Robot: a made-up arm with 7 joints.
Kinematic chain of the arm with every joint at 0, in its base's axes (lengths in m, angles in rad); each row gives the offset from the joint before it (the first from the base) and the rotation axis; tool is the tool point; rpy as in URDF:
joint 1: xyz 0 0 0.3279 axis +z
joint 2: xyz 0 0 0 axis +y
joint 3: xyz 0 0 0.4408 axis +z
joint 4: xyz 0.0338 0 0 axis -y
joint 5: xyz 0.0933 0 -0.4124 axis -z
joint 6: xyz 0 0 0 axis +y
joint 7: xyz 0.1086 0 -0.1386 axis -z
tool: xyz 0 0 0 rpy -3.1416 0 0
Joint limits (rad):
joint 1: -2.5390..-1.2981
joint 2: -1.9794..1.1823
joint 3: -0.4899..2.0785
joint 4: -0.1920..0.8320
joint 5: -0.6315..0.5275
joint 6: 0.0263..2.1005
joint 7: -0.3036..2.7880
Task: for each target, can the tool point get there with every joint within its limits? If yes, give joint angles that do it. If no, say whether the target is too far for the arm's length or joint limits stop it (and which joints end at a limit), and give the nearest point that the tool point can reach.
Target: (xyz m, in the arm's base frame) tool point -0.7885 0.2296 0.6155
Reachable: no: joint limits stop it (at a limit: joint 1, joint 3, joint 4, joint 5, joint 6) | nearest point -0.5506 0.0017 0.5785 | short by 0.332 m
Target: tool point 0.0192 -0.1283 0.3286
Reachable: yes | joints -2.1780 -1.2247 1.5263 0.1691 -0.2230 1.4941 1.6525
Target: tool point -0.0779 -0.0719 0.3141
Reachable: yes | joints -1.6612 -1.2519 0.1706 -0.0169 -0.5444 1.5754 0.9413
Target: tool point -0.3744 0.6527 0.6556
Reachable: no: joint limits stop it (at a limit: joint 2, joint 3, joint 4, joint 6) | nearest point -0.2437 0.4249 0.6855 | short by 0.264 m
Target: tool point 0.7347 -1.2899 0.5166
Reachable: no: too far | nearest point 0.3021 -0.5304 0.4055 | short by 0.881 m
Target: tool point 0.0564 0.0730 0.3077
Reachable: yes | joints -2.2507 0.3078 0.8543 -0.0777 0.3964 1.7571 1.6618
